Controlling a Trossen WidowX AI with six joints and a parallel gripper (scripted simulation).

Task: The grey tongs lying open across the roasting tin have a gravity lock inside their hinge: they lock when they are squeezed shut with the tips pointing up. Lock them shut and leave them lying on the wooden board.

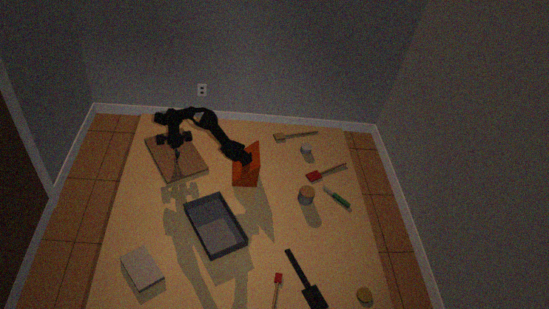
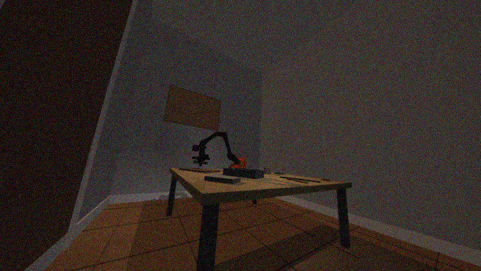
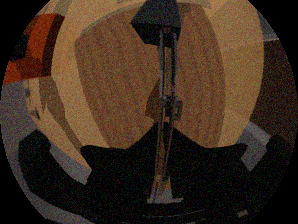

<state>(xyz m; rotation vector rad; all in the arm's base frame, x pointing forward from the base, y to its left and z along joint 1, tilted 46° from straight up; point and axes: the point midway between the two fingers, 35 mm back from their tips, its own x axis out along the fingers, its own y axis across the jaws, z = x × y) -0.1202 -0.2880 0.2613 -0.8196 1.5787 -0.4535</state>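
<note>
Now: gripper tip 40 mm above the wooden board. Also, from my gripper tip: white block 700 mm ahead, 80 mm to the right, 30 mm below; then dark roasting tin 470 mm ahead, 230 mm to the left, 20 mm below; then red spatula 840 mm to the left, 90 mm ahead, 40 mm below.
</note>
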